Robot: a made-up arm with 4 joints.
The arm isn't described. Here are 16 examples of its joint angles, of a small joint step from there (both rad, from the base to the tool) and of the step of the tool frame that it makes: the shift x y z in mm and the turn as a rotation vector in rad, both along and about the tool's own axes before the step.
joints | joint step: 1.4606 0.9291 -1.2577 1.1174 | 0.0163 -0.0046 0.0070 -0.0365
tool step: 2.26 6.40 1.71 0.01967 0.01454 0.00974
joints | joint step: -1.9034 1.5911 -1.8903 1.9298 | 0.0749 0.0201 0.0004 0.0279
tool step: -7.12 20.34 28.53 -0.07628 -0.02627 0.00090
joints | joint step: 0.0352 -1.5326 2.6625 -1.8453 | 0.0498 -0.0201 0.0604 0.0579
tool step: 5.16 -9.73 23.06 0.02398 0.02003 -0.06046
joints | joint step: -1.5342 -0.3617 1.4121 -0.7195 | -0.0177 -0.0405 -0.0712 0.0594
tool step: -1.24 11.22 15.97 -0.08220 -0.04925 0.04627
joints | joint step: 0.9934 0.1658 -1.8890 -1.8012 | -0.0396 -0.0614 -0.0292 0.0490
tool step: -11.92 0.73 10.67 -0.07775 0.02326 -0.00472
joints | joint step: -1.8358 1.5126 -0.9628 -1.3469 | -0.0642 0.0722 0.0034 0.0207
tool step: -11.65 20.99 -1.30 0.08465 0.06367 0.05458
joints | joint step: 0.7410 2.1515 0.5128 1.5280 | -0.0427 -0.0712 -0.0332 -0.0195
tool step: -21.34 1.71 -1.27 0.02062 0.01539 -0.03223
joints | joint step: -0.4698 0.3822 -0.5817 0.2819 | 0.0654 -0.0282 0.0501 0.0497
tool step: -2.29 16.43 -2.04 -0.06428 0.06663 -0.08848
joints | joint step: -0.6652 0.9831 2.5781 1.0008 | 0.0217 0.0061 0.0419 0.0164
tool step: 2.67 11.51 4.13 0.00455 0.01715 0.03067
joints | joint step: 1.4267 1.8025 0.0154 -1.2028 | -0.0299 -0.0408 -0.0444 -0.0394
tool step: -13.63 8.95 -0.83 0.01342 -0.00999 0.03505
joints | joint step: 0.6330 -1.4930 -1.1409 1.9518 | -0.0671 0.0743 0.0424 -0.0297
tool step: 14.92 31.44 19.35 0.16833 -0.02348 -0.01569
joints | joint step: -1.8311 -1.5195 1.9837 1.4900 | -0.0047 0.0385 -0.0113 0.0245
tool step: -0.72 -4.50 3.61 -0.06827 0.00839 -0.00595
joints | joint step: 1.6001 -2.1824 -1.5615 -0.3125 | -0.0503 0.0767 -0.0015 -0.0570
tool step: 14.14 14.11 -16.22 0.15739 -0.06758 0.04037
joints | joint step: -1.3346 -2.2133 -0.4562 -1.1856 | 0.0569 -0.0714 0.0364 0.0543
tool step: -32.76 -6.56 31.26 -0.09172 -0.09352 -0.09959
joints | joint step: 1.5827 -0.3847 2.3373 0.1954 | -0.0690 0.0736 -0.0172 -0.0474
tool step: -33.36 -11.89 27.75 -0.05595 0.01186 -0.09380
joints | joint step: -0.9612 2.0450 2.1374 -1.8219 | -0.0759 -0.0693 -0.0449 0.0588
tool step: 1.28 -17.34 28.53 -0.08103 0.01047 0.00914
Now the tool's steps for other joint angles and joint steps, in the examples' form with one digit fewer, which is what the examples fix.
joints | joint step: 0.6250 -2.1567 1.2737 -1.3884 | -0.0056 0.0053 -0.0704 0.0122
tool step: 3.3 10.0 -3.2 -0.0618 0.0145 0.0482
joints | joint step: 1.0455 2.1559 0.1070 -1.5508 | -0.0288 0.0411 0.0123 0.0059
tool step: -6.7 -5.2 -15.6 0.0121 0.0622 -0.0303
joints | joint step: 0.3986 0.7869 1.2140 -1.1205 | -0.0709 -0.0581 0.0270 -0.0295
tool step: -22.5 -8.6 23.9 0.0350 -0.0002 -0.0309
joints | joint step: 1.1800 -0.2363 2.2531 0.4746 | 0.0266 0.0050 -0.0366 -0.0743
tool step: 10.2 8.1 -2.8 0.0728 -0.0362 0.0208
